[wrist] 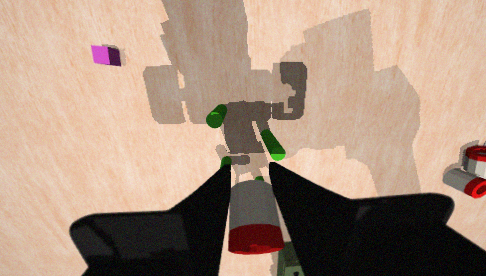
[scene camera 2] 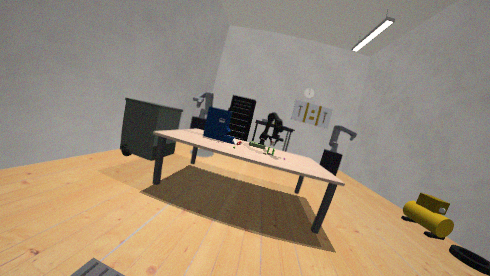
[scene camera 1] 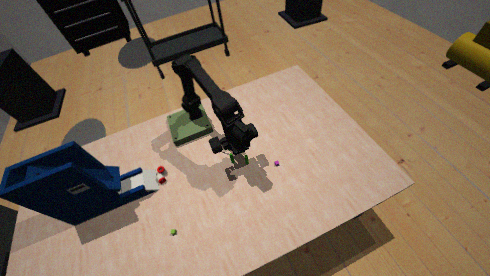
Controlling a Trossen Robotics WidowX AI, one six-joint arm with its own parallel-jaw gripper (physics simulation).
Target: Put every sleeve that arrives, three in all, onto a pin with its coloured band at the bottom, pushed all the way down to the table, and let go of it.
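Observation:
My gripper (wrist: 249, 168) (scene camera 1: 239, 151) is shut on a grey sleeve (wrist: 254, 205), whose red band is at the end nearer the wrist camera, so the band is up. Several green pins stand on the table below: one pin (wrist: 216, 117) and a second pin (wrist: 274, 146) are ahead of the fingertips in the wrist view, and others show partly beside the left fingertip and behind the sleeve. The held sleeve is not on a pin, as far as the wrist view shows. Two more sleeves with red bands, one upper (scene camera 1: 161, 170) and one lower (scene camera 1: 162, 180), are at the chute's end.
A blue feeder (scene camera 1: 55, 192) (scene camera 2: 218, 125) with a pale chute (scene camera 1: 145, 182) stands at the left of the table. A magenta block (scene camera 1: 276, 163) (wrist: 101, 55) lies right of the pins in scene camera 1. A small green cube (scene camera 1: 173, 232) lies near the front. The arm stands on a green base (scene camera 1: 180, 134).

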